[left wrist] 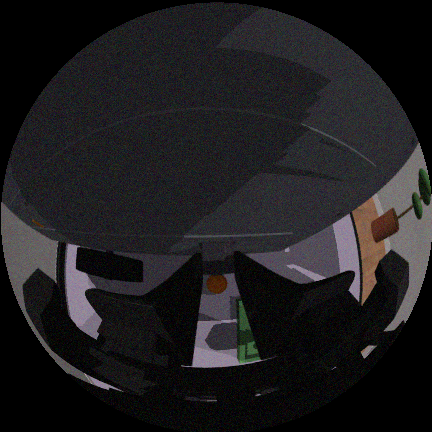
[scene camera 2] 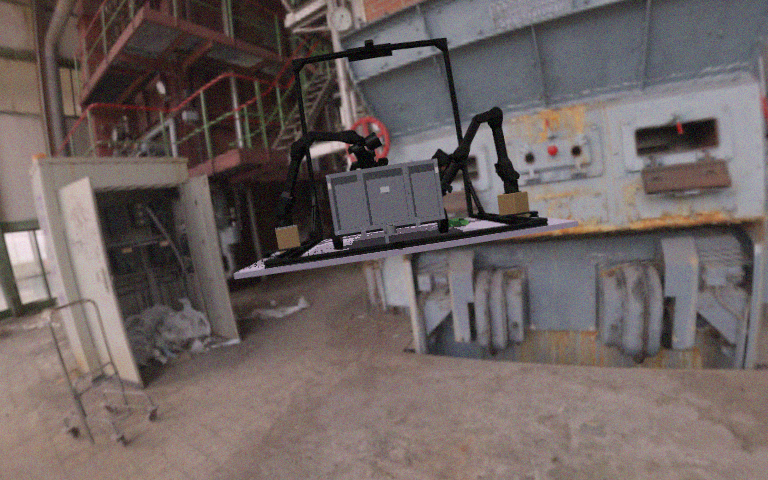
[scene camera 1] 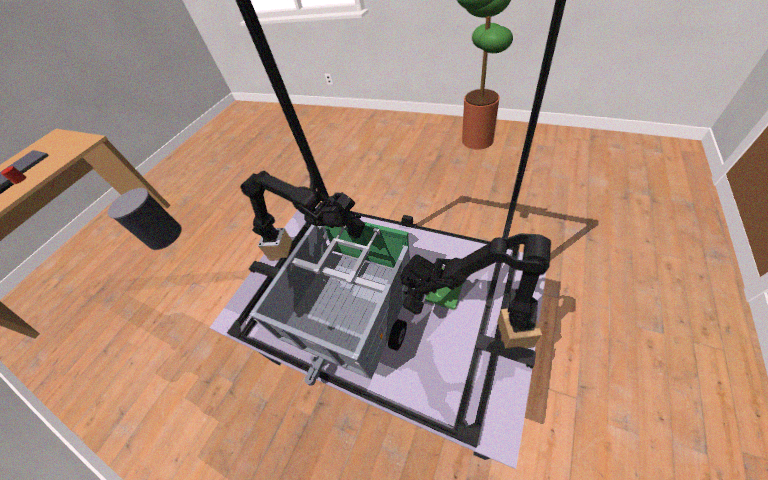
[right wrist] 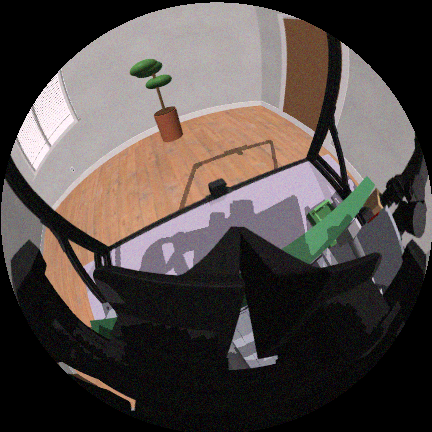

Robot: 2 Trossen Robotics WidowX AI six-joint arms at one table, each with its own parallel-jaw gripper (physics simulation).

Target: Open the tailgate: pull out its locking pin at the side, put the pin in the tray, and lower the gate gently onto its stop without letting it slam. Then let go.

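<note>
A grey cart stands on the lilac table. Its green tailgate is upright at the cart's far end. The locking pin, with an orange knob, sticks out of the cart's side. My left gripper sits at that side with its fingers closed around the pin. In scene camera 1 the pin is hidden by the gripper. My right gripper is shut and empty at the tailgate's top edge. The green tray lies on the table just beside the left gripper.
Black frame posts rise from the table's back corners. A black cart wheel and a tow hitch stick out of the cart. A potted plant stands on the floor behind.
</note>
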